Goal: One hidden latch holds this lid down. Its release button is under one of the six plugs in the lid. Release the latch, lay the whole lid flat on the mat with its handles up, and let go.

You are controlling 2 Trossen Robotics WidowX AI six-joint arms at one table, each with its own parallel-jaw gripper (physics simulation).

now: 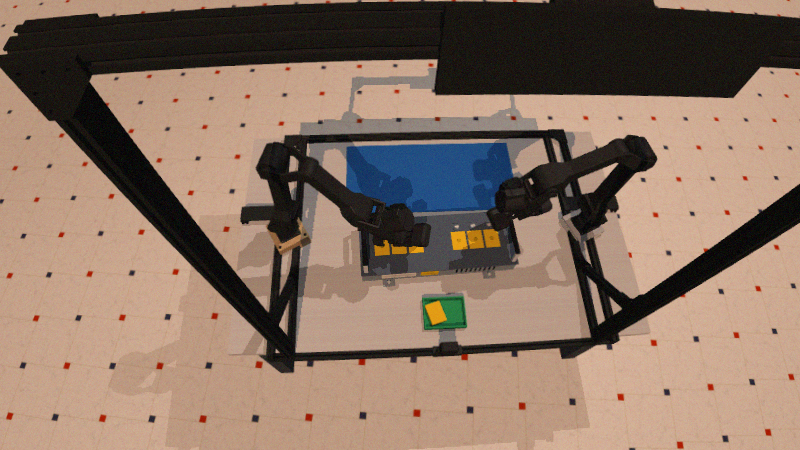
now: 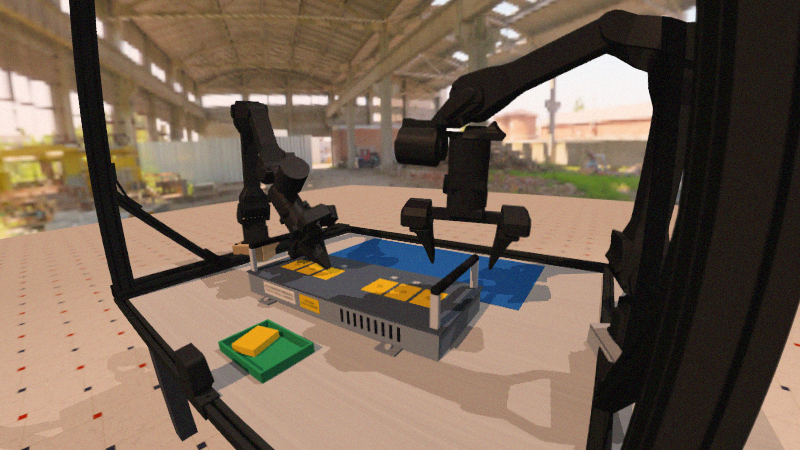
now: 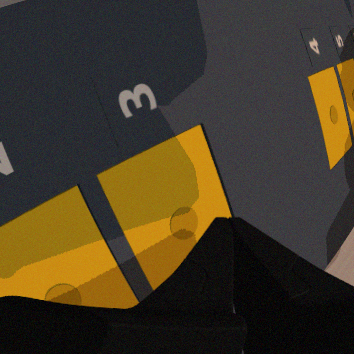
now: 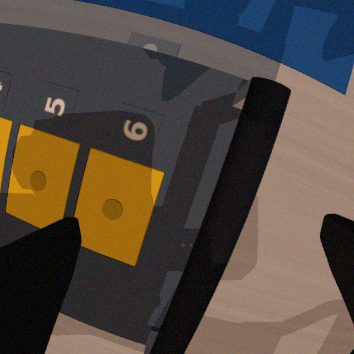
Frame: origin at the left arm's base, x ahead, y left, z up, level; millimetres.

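Where they show: left gripper, fingertip midpoint: (image 2: 329, 268) (image 3: 225, 229); right gripper, fingertip midpoint: (image 1: 508, 220) (image 2: 460, 265) (image 4: 203, 229); left arm's base, origin of the base link: (image 1: 286, 230); right arm's base, origin of the base link: (image 1: 583, 223).
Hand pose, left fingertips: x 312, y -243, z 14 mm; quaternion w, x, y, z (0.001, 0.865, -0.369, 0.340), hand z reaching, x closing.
Each offset is from my left fingertips to the centre of the thing. "*": to the spot under its first point. Level surfaces: height alone.
The dark grey lid @[* 13 mm down, 26 mm ahead, 75 mm right] (image 1: 439, 260) (image 2: 358, 278) (image 3: 270, 165) lies on its box. Yellow plugs sit in it, three at each side, among them plug 3 @[19 mm down, 4 mm back, 7 mm left] (image 2: 331, 273) (image 3: 150, 180), plug 5 @[12 mm down, 157 mm ahead, 74 mm right] (image 4: 42, 175) and plug 6 @[18 mm down, 202 mm ahead, 96 mm right] (image 2: 427, 297) (image 4: 120, 200). My left gripper (image 2: 327, 266) (image 3: 225, 229) is shut and empty, its tips low at plug 3's edge; contact cannot be told. My right gripper (image 2: 462, 264) (image 4: 203, 229) is open and empty, its fingers above and on either side of the black right handle @[* 48 mm up, 239 mm ahead, 142 mm right] (image 2: 454, 274) (image 4: 225, 215). The left handle @[* 49 mm up, 157 mm back, 36 mm left] (image 1: 364, 251) stands at the other end.
The blue mat @[60 mm down] (image 1: 430, 173) (image 2: 520, 282) lies behind the box. A green tray @[53 mm down, 39 mm back, 205 mm right] (image 1: 459, 323) (image 2: 279, 369) with a loose yellow block @[51 mm down, 61 mm back, 193 mm right] (image 1: 435, 312) (image 2: 255, 340) stands in front. A black frame (image 1: 425, 134) surrounds the table. Small tabs @[* 55 mm down, 144 mm ahead, 181 mm right] (image 2: 388, 348) stick out from the box's base.
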